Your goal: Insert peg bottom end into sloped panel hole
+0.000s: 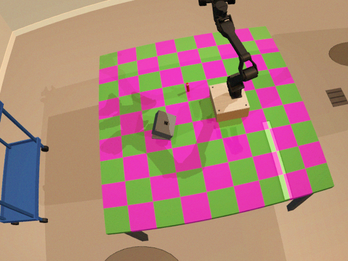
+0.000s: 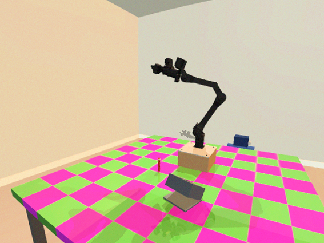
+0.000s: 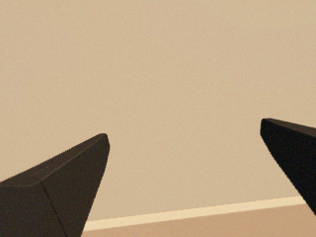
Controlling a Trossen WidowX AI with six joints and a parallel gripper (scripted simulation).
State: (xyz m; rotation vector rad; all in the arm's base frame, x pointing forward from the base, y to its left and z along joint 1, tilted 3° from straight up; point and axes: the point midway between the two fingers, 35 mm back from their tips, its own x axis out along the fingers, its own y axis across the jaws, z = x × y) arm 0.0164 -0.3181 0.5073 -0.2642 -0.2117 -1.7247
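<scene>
The red square peg lies 580 mm below my gripper tip, 230 mm ahead of it and 170 mm to the left of it. Round my gripper tip: grey sloped panel 580 mm below, 410 mm to the left, 410 mm ahead.
</scene>
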